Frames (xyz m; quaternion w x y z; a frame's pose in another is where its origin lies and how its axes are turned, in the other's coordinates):
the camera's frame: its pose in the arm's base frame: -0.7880 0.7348 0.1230 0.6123 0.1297 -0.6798 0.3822
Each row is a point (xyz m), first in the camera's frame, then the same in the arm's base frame.
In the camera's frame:
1: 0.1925 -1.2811 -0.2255
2: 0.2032 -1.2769 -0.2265
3: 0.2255 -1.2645 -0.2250
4: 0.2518 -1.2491 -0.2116
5: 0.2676 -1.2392 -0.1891
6: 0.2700 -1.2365 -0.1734
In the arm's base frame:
1: 0.1613 0.0803 0.7551
2: 0.1570 0.0869 0.7635
3: 0.1431 0.1007 0.7799
4: 0.1176 0.1097 0.7994
5: 0.0913 0.1057 0.8115
6: 0.0775 0.0976 0.8134

